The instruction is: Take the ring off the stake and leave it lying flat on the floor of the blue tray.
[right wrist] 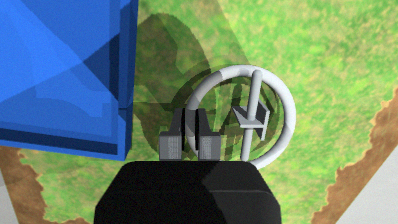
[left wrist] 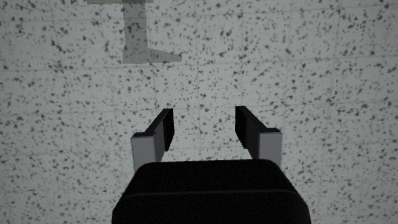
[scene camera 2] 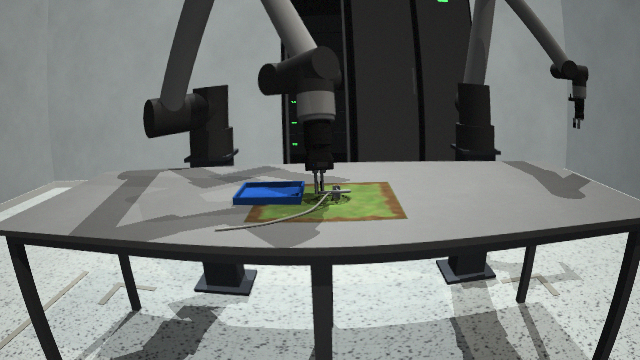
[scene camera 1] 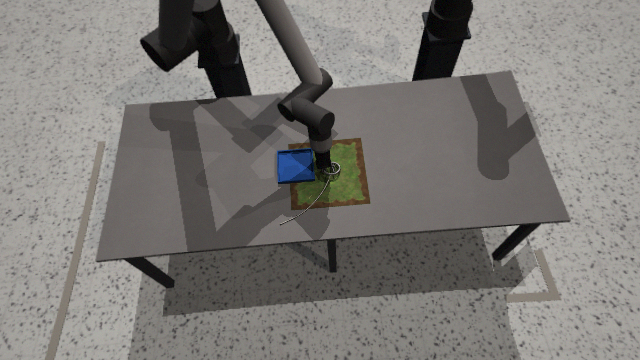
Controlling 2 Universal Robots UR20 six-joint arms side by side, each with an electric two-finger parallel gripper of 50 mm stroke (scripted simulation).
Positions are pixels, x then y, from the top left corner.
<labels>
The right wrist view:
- my right gripper: 190, 120
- pale ring: 272, 80
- blue tray: 68, 68
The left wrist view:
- my left gripper: 204, 120
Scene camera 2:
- my right gripper: 319, 193
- blue tray: 282, 192
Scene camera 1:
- blue tray: 297, 165
</labels>
